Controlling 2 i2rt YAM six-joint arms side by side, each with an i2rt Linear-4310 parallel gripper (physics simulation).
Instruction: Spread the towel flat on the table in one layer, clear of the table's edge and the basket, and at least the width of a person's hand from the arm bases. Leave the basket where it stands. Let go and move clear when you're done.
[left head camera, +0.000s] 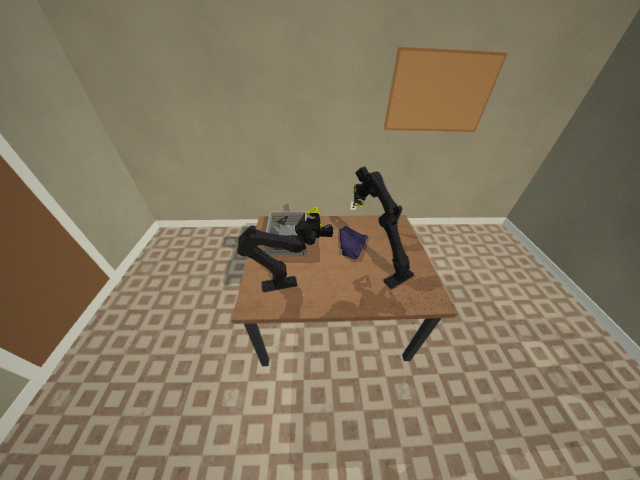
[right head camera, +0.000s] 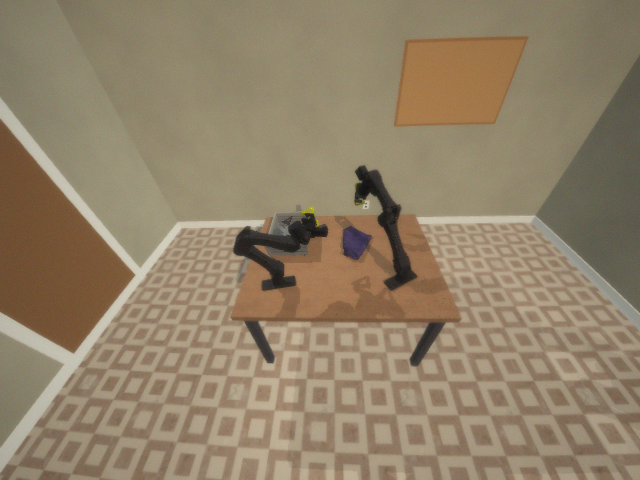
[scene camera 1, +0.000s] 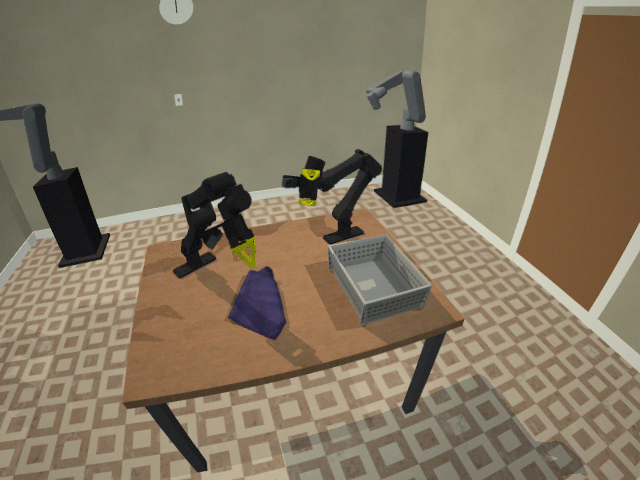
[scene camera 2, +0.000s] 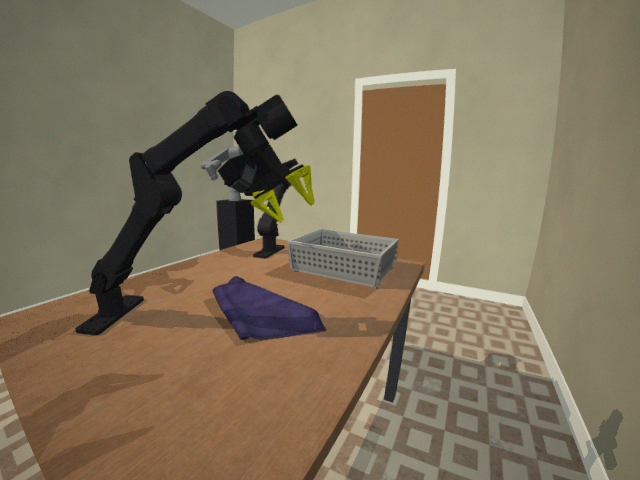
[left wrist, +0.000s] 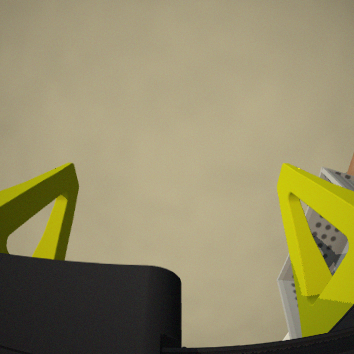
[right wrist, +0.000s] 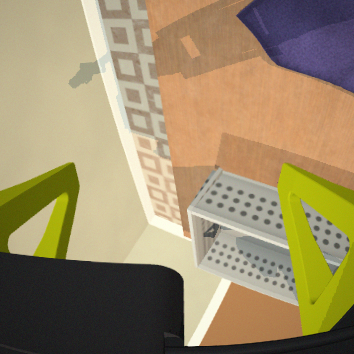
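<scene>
A dark purple towel lies on the table as a compact, uneven patch with bent edges and low ridges; it looks folded over. It lies apart from the grey basket and inside the table edge. My left gripper is open and empty, raised high near the basket in the head views. My right gripper is open and empty, in the air above the table. The towel's underside is hidden.
The wooden table carries both black arm bases. The table's near edge in scene camera 1 runs below the towel. Two grey arms on black pedestals stand beyond the table.
</scene>
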